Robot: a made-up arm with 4 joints.
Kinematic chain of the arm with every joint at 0, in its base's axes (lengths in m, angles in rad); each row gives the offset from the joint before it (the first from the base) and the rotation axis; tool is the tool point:
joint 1: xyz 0 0 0.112 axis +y
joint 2: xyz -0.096 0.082 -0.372 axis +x
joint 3: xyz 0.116 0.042 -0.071 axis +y
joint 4: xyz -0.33 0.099 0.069 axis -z
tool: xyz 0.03 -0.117 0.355
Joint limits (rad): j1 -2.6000..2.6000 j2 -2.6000..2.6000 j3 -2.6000..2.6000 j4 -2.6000..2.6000
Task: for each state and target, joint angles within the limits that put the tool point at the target. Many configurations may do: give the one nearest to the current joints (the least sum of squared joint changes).
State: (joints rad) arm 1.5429 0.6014 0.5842 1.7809
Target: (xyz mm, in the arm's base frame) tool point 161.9 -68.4 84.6
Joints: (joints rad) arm 1.6668 0.4757 0.7986 1.5765
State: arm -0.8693 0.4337 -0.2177 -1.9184
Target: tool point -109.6 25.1 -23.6
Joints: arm -1.1045 0.6152 0.0673 -1.7335
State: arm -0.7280 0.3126 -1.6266 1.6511
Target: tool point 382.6 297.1 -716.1
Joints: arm -0.9650 0.2407 -1.4290 1.5641
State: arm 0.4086 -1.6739 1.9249 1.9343
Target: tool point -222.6 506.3 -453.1
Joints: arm 1.1167 -1.4283 1.4982 1.7753
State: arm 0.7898 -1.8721 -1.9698 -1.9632
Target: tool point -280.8 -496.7 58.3
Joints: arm 0.9326 -2.1710 -2.3101 -2.1783
